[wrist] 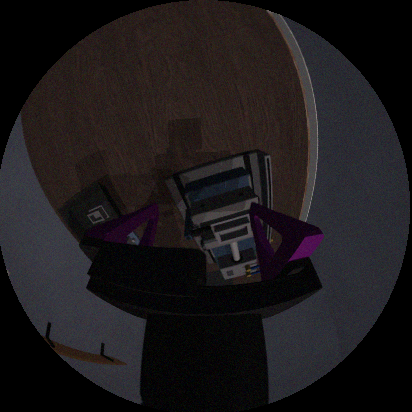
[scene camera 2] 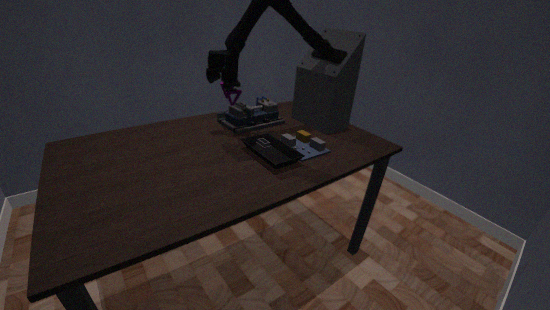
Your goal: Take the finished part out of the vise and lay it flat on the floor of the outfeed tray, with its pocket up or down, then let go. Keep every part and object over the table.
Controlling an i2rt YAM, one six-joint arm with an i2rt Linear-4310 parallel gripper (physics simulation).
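Frame: origin at the arm's base, x right, y ahead, z up, level; metres.
Seen in the pictures: gripper, fingertip midpoint: [wrist: 203,207] [scene camera 2: 229,101]; arm's base, link origin: [scene camera 2: 328,54].
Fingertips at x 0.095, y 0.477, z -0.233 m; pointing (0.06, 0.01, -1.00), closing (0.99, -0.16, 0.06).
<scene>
Pixels of each thing's middle, then the offset from my fingertips to it.
- vise, body centre: [wrist: 232,232] [scene camera 2: 251,113] dx +0.046, dy -0.142, dz -0.089 m
- finished part, body centre: [wrist: 231,225] [scene camera 2: 240,106] dx +0.035, dy -0.072, dz -0.041 m
- light pocketed part, body centre: [wrist: 98,212] [scene camera 2: 263,144] dx -0.261, dy -0.040, dz -0.109 m
- blue plate, body centre: [scene camera 2: 301,146] dx -0.297, dy -0.211, dz -0.134 m
- yellow block, body centre: [scene camera 2: 303,136] dx -0.248, dy -0.254, dz -0.112 m
The vise [scene camera 2: 240,119] [wrist: 215,187] stands on its base at the back of the table. The finished part [scene camera 2: 242,105] [wrist: 231,229], a light block with a dark pocket, sits upright at the vise jaws with its pocket up. My gripper [scene camera 2: 231,95] [wrist: 203,207] has magenta fingers, is open and empty, and hangs just above the vise. In the wrist view the part lies nearer the right finger, and that finger partly covers the vise. The black outfeed tray [scene camera 2: 275,156] [wrist: 95,194] lies in front of the vise and holds another light pocketed part [scene camera 2: 263,142] [wrist: 98,215].
A blue plate [scene camera 2: 310,151] beside the tray carries two pale blocks [scene camera 2: 288,139] [scene camera 2: 317,144] and a yellow block [scene camera 2: 303,135]. A tall grey pedestal [scene camera 2: 320,95] stands behind it at the back right. Thin blue and yellow pieces stand at the vise's far end.
</scene>
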